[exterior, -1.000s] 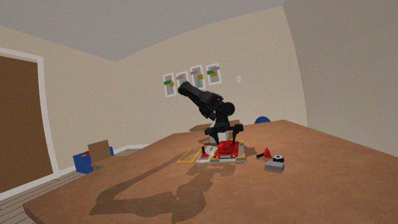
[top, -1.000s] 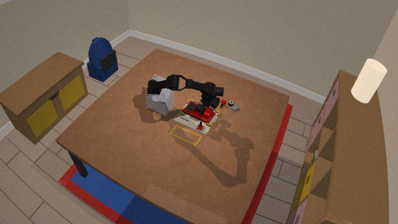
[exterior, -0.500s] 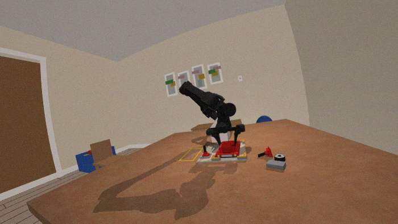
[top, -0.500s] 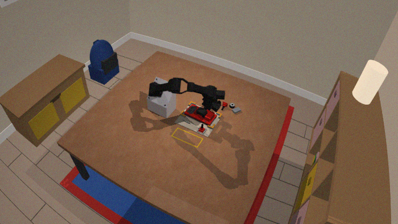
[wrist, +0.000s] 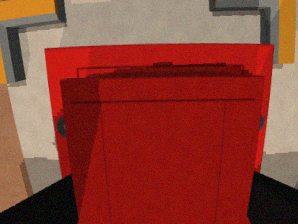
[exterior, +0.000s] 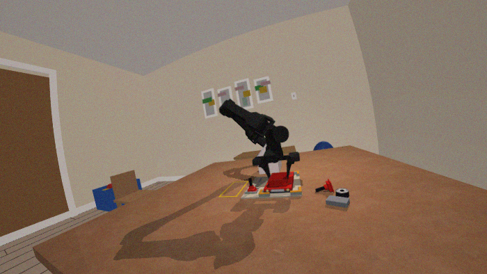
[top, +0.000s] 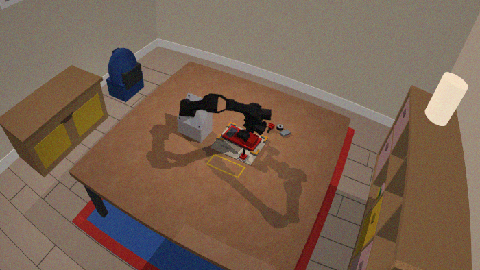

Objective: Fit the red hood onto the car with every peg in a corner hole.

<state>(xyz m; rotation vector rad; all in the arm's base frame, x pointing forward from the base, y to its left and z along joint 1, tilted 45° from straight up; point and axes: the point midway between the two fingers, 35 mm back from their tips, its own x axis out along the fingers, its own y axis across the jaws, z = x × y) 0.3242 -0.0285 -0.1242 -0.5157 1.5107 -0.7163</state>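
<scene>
Right now my gripper tip is 1 cm below the red hood. From my gripper tip the other things lie so: grey engine block: 2 cm below; then black wheel: 12 cm ahead, 21 cm to the left, 3 cm below; then grey jig: 3 cm behind, 1 cm to the right, 3 cm below.
</scene>
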